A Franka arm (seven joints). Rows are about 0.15 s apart.
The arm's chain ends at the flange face. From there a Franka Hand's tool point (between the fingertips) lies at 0.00 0.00 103.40 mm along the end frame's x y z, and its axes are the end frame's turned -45 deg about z.
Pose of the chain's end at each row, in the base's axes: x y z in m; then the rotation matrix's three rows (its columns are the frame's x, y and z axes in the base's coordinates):
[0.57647, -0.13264, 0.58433], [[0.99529, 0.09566, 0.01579], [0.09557, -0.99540, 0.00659], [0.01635, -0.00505, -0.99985]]
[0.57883, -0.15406, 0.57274], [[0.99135, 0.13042, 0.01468], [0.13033, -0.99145, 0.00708], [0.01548, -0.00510, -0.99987]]
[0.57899, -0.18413, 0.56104], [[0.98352, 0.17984, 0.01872], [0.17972, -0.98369, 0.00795], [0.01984, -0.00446, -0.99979]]
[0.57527, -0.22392, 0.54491], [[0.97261, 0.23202, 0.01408], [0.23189, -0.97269, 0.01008], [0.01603, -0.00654, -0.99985]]
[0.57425, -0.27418, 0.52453], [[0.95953, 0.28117, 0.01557], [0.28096, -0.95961, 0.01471], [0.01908, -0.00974, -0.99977]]
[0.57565, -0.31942, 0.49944], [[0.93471, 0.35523, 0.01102], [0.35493, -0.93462, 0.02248], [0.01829, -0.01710, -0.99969]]
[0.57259, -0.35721, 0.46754], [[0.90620, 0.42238, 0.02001], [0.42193, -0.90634, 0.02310], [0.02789, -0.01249, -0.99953]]
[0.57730, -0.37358, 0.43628], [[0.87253, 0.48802, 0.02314], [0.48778, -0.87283, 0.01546], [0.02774, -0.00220, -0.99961]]
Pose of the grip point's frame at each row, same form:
[0.57810, -0.13196, 0.48095], [[0.63613, 0.77142, 0.01579], [0.77143, -0.63628, 0.00659], [0.01513, 0.00799, -0.99985]]
[0.58035, -0.15333, 0.46935], [[0.60877, 0.79321, 0.01468], [0.79322, -0.60890, 0.00708], [0.01455, 0.00734, -0.99987]]
[0.58093, -0.18331, 0.45766], [[0.56829, 0.82262, 0.01872], [0.82266, -0.56849, 0.00795], [0.01718, 0.01088, -0.99979]]
[0.57673, -0.22288, 0.44153], [[0.52368, 0.85180, 0.01408], [0.85177, -0.52382, 0.01008], [0.01596, 0.00671, -0.99985]]
[0.57586, -0.27266, 0.42115], [[0.47967, 0.87731, 0.01557], [0.87722, -0.47988, 0.01471], [0.02038, 0.00660, -0.99977]]
[0.57679, -0.31710, 0.39607], [[0.40975, 0.91213, 0.01102], [0.91185, -0.40990, 0.02248], [0.02502, 0.00084, -0.99969]]
[0.57466, -0.35482, 0.36419], [[0.34211, 0.93945, 0.02001], [0.93923, -0.34253, 0.02310], [0.02855, 0.01089, -0.99953]]
[0.57969, -0.37198, 0.33292], [[0.27189, 0.96205, 0.02314], [0.96210, -0.27227, 0.01546], [0.02117, 0.01806, -0.99961]]

